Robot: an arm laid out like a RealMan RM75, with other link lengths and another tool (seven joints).
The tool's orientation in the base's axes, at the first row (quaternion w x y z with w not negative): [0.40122 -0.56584 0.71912 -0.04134]
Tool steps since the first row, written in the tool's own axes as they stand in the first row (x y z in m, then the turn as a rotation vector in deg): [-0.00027 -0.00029 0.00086 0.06 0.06 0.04]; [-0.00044 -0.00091 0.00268 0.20 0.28 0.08]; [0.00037 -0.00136 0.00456 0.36 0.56 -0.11]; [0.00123 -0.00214 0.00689 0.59 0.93 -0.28]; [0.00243 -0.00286 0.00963 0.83 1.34 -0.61]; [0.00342 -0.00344 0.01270 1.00 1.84 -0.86]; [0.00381 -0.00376 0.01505 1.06 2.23 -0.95]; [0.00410 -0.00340 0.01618 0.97 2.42 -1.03]
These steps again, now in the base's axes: [0.00077 0.00046 -0.00029 -0.02 -0.01 -0.09]; [0.00240 0.00111 -0.00111 -0.18 -0.04 -0.30]; [0.00389 0.00100 -0.00257 -0.52 -0.15 -0.40]; [0.00592 0.00091 -0.00420 -0.92 -0.28 -0.60]; [0.00815 0.00072 -0.00632 -1.46 -0.47 -0.72]; [0.01048 0.00089 -0.00861 -2.01 -0.53 -0.89]; [0.01218 0.00137 -0.01024 -2.37 -0.48 -1.07]; [0.01259 0.00170 -0.01134 -2.57 -0.37 -1.06]
